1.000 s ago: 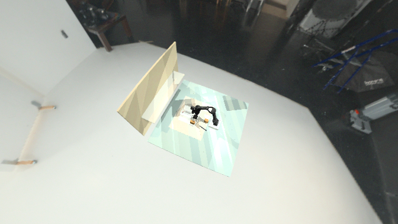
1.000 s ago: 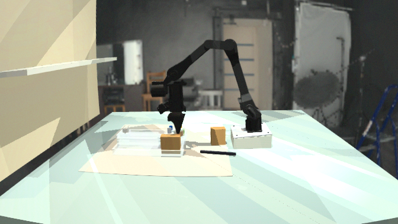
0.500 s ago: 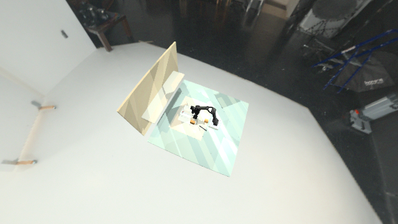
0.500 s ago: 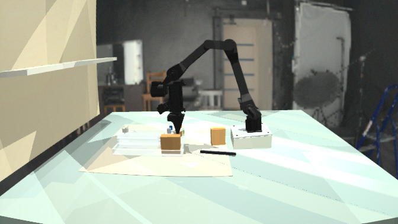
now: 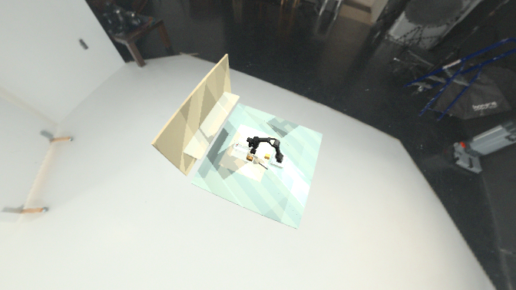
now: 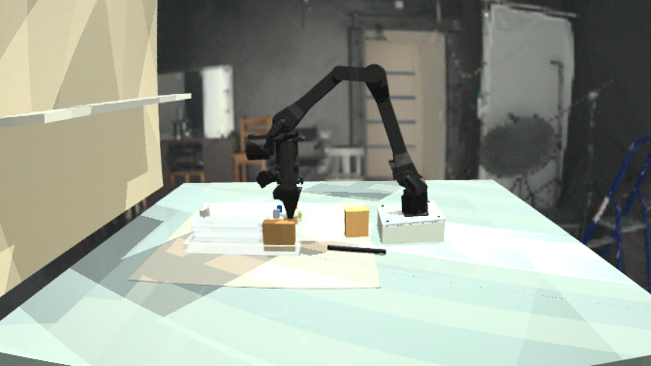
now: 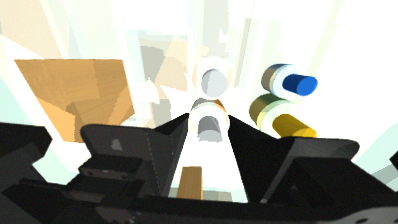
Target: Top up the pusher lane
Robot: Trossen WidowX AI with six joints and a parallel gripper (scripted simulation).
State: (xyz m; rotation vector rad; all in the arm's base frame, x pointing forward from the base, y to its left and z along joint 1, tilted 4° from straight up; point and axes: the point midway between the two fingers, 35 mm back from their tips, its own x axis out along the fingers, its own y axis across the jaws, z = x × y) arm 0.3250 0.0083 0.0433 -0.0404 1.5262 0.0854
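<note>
Right now the clear-walled pusher lane is 14 cm ahead of my gripper tip, 4 cm to the left of it and 3 cm below it. Also, from my gripper tip: black pen (18 cm behind, 13 cm to the left, 4 cm below).
</note>
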